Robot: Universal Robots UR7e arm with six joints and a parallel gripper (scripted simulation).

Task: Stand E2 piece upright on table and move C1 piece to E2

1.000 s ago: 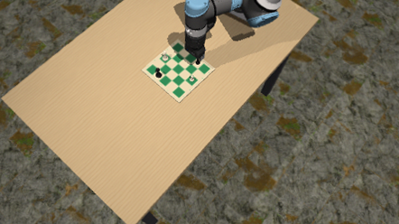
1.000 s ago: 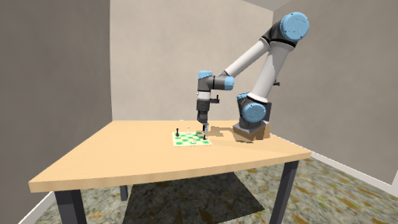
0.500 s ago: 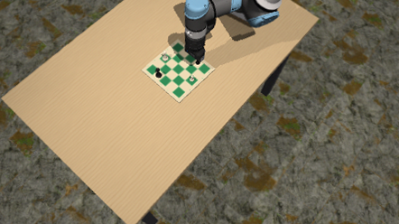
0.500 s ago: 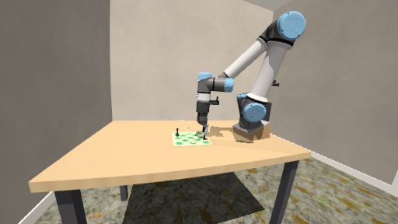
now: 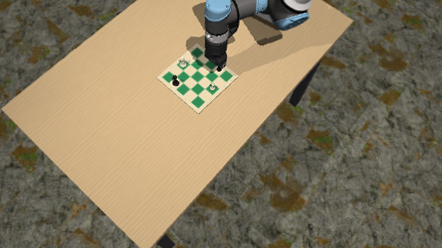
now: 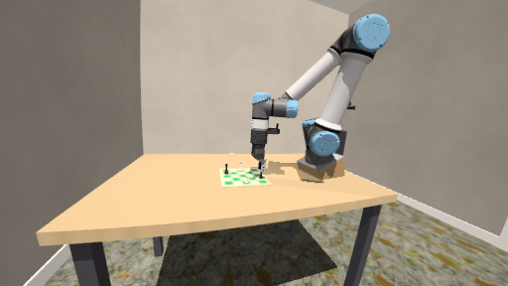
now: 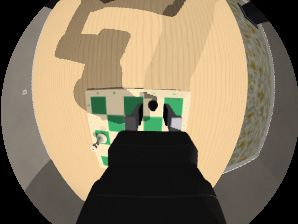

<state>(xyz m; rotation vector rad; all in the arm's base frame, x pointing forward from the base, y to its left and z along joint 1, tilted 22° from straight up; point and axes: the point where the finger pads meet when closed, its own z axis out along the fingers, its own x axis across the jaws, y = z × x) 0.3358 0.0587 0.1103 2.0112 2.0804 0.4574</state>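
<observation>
Now: hand 40 mm above the small black piece. The rest, counted from my hand: chessboard (80 mm ahead, 30 mm to the right, 60 mm below); small pale piece (80 mm ahead, 40 mm to the left, 40 mm below).
</observation>
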